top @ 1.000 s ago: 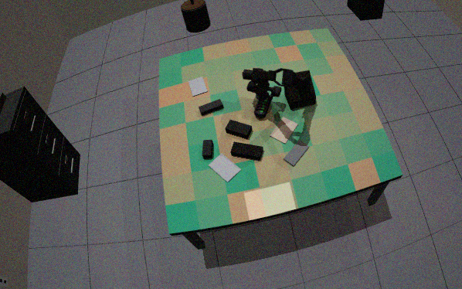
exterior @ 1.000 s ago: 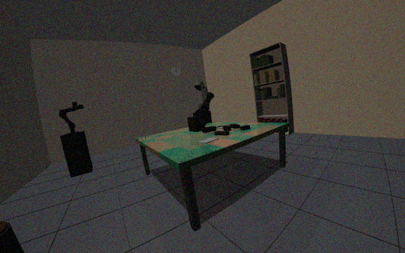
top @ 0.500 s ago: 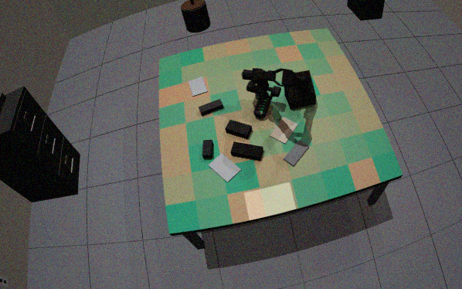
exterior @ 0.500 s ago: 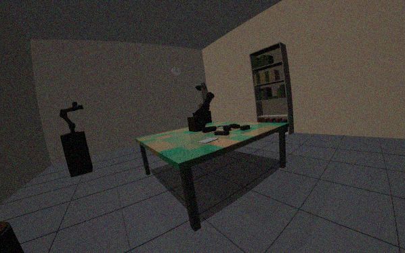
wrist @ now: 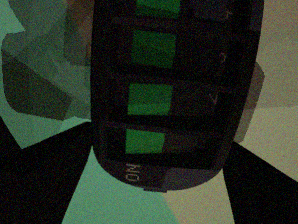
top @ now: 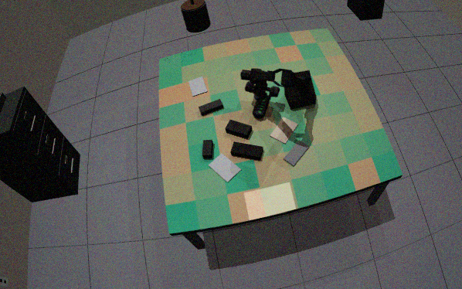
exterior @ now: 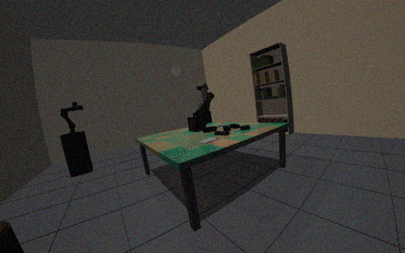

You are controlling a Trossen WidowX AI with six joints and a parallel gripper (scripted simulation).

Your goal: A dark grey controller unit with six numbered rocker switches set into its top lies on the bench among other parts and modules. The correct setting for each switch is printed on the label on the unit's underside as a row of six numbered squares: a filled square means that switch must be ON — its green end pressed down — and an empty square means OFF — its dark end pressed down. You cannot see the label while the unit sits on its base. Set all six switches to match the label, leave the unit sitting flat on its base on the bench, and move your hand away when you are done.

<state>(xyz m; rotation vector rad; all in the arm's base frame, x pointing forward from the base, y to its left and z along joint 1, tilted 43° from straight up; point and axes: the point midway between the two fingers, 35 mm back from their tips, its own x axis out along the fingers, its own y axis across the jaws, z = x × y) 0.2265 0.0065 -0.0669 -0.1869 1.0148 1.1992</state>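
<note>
The module is 19 cm ahead of my gripper tip, 15 cm to the left of it and 1 cm below it.
</note>
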